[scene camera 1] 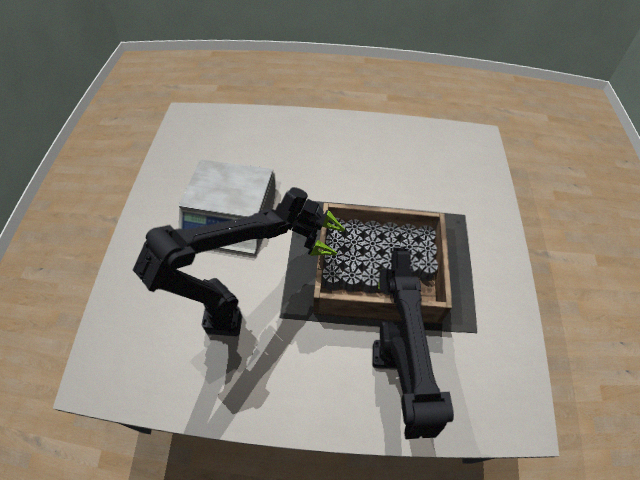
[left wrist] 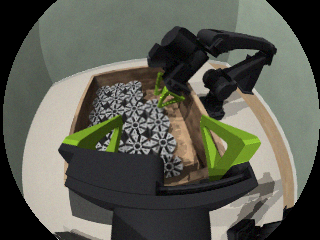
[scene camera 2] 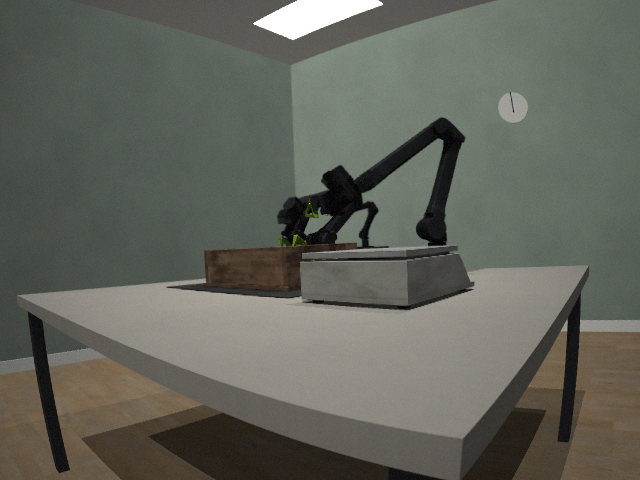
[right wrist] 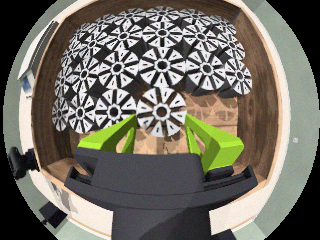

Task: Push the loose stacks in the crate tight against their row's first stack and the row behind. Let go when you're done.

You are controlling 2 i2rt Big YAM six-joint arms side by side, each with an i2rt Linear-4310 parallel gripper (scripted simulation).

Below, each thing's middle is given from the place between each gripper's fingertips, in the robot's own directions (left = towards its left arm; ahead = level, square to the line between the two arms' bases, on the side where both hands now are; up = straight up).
My right gripper is now 8 cm short of the wooden crate [scene camera 1: 438,289], 4 cm to the right of it and 6 cm above it.
Right now the wooden crate is 20 cm below my left hand [scene camera 1: 340,242], 16 cm to the right of it and 6 cm ahead of it.
